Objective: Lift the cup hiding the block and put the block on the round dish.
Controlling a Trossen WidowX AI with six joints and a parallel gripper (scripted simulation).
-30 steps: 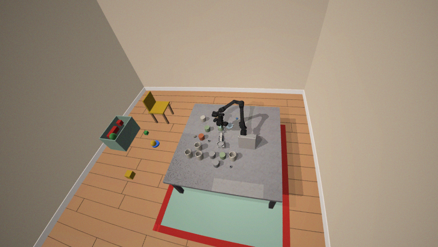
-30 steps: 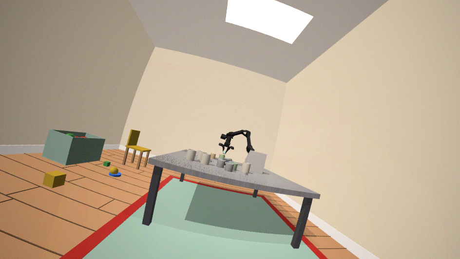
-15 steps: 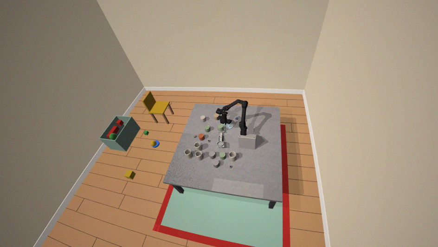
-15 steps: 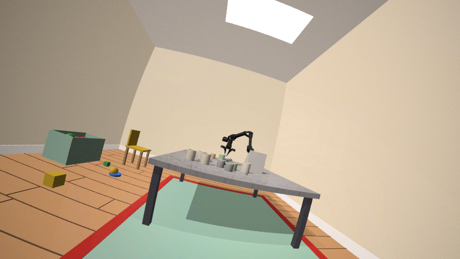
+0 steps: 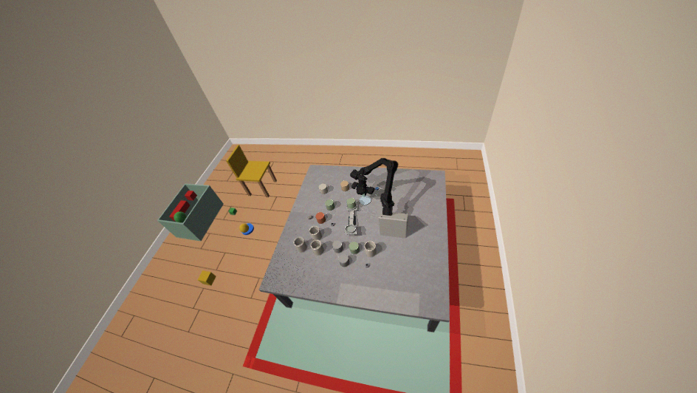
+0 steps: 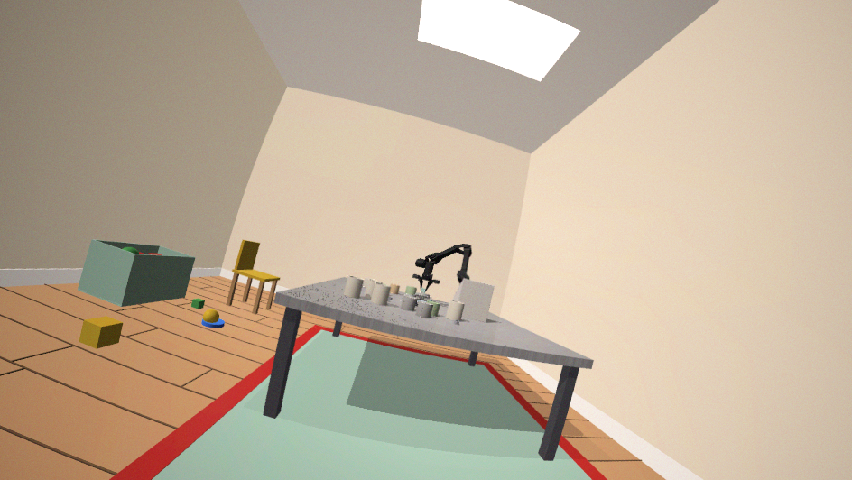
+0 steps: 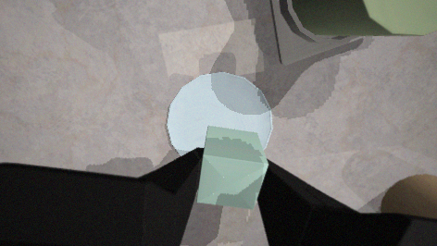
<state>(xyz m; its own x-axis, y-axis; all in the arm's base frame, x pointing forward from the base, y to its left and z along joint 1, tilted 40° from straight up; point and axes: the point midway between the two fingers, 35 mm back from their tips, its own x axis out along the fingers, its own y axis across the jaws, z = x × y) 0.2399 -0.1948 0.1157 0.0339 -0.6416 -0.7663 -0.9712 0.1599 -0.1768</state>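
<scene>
Right now my gripper tip is 7 cm above the pale blue round dish. From my gripper tip the other things lie so: pale mint block 1 cm above; then orange cup 30 cm ahead, 25 cm to the left, 4 cm below.
</scene>
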